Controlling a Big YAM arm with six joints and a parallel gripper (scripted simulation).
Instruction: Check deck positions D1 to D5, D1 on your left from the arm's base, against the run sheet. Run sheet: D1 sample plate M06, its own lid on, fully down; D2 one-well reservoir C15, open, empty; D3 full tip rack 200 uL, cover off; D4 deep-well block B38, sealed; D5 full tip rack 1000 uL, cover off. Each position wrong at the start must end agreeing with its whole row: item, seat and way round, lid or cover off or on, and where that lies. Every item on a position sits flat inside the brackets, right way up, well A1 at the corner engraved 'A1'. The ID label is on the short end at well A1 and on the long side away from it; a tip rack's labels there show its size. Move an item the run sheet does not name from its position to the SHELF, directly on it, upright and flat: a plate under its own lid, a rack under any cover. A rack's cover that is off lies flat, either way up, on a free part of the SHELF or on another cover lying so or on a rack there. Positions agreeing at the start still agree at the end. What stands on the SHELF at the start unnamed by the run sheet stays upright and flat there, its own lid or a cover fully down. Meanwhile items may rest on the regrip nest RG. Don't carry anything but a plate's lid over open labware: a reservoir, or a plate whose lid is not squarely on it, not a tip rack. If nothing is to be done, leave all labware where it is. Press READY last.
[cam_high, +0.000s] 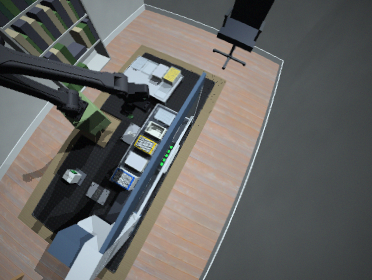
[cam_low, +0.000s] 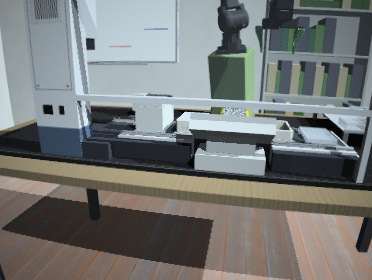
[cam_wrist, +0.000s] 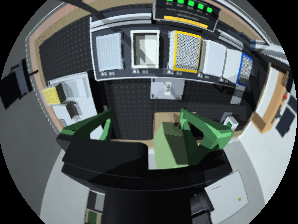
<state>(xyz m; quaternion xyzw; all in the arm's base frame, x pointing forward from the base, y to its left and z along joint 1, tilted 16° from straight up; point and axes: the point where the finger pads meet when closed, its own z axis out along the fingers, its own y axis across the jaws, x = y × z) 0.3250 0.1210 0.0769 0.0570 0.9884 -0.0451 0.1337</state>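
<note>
My hand is 5 cm short of the sealed block, 25 cm to the left of it and 23 cm above it. Also, from my hand: reservoir (9 cm ahead, 1 cm to the right, 24 cm below); then blue gantry beam (25 cm ahead, 19 cm to the right, 21 cm above); then yellow tip rack (6 cm ahead, 13 cm to the right, 20 cm below).
</note>
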